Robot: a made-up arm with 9 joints.
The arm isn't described. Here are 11 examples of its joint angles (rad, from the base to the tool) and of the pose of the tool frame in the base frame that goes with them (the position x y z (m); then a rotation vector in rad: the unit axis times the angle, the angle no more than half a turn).
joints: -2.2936 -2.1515 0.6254 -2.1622 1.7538 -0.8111 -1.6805 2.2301 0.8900
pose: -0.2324 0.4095 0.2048 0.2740 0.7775 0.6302
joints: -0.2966 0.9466 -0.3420 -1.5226 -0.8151 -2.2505 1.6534 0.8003 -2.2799
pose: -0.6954 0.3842 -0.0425 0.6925 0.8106 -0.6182
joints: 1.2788 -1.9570 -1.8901 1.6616 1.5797 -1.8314 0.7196 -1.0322 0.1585
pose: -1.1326 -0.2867 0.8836 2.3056 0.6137 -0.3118
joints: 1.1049 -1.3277 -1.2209 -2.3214 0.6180 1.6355 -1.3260 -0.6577 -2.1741
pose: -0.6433 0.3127 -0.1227 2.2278 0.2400 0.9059
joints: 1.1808 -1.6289 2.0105 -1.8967 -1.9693 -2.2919 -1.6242 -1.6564 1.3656
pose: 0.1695 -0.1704 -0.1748 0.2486 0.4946 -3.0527
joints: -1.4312 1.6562 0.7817 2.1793 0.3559 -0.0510 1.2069 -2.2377 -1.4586
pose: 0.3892 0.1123 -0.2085 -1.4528 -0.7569 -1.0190
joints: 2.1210 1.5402 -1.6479 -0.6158 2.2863 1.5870 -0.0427 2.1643 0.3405
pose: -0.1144 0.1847 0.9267 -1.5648 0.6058 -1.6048
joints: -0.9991 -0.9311 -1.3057 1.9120 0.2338 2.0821 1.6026 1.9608 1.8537
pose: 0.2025 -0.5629 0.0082 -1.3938 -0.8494 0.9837
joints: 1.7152 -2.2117 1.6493 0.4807 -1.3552 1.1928 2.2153 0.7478 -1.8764
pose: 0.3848 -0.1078 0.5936 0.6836 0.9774 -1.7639
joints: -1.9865 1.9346 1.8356 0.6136 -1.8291 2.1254 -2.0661 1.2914 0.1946
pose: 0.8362 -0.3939 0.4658 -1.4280 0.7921 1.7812
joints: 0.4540 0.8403 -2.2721 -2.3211 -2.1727 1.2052 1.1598 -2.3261 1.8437
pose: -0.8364 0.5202 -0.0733 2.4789 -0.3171 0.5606
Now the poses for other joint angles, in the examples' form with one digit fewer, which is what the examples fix.
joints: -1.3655 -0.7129 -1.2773 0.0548 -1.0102 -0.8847 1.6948 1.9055 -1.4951
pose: -0.109 -0.630 -0.096 1.856 1.590 1.599
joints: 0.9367 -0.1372 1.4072 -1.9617 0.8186 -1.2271 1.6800 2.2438 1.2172
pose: -0.578 0.193 0.162 1.667 0.568 -1.955
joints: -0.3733 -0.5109 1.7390 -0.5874 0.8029 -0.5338 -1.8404 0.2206 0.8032
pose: 0.221 -0.520 -0.376 0.152 -0.045 2.615
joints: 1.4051 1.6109 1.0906 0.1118 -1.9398 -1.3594 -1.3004 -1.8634 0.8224
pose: -0.337 0.418 -0.436 1.053 -0.783 2.535
